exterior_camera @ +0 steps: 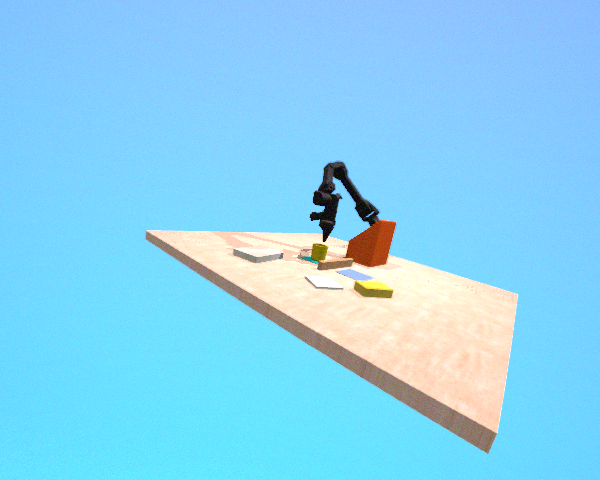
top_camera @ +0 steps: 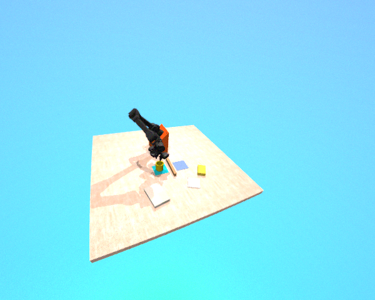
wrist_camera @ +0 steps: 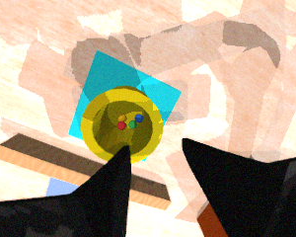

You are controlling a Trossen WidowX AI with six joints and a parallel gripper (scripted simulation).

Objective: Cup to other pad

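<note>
Right now my gripper tip is 2 cm short of the yellow cup and 5 cm above it. The rest, counted from my gripper tip: red marble: 3 cm ahead, 2 cm to the left, 7 cm below; green marble: 1 cm ahead, 1 cm to the left, 7 cm below; cyan pad: 3 cm ahead, 1 cm to the left, 10 cm below.
</note>
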